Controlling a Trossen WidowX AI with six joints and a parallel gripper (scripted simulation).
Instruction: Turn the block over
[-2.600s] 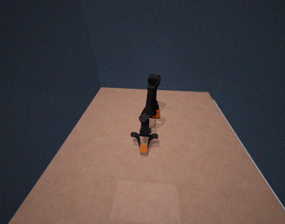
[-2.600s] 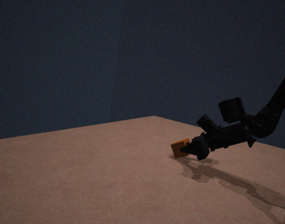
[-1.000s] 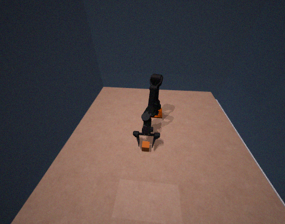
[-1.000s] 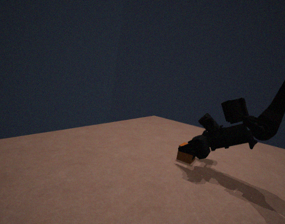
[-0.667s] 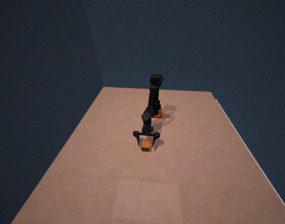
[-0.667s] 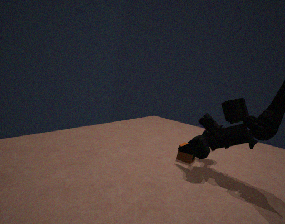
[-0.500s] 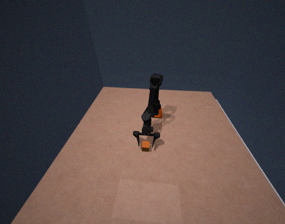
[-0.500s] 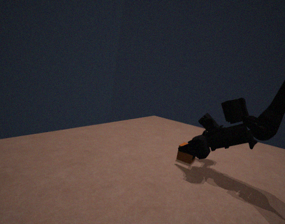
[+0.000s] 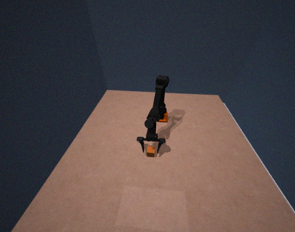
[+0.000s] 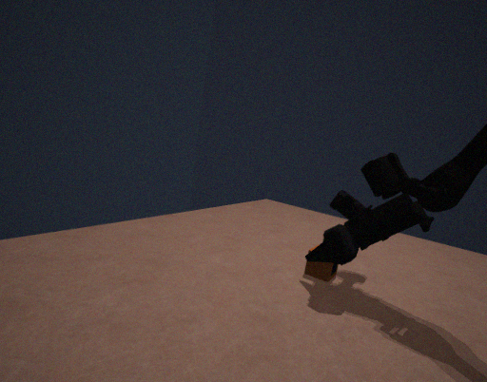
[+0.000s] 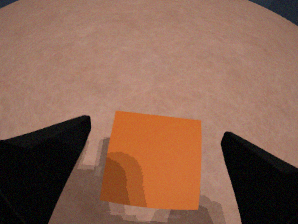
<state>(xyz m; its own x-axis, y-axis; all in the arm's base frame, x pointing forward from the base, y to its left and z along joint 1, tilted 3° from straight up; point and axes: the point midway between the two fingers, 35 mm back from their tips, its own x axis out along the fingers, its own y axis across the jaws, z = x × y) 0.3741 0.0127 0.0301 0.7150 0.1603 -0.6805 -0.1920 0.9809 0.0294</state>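
Right now my gripper tip is 30 mm past the orange block and 10 mm above it.
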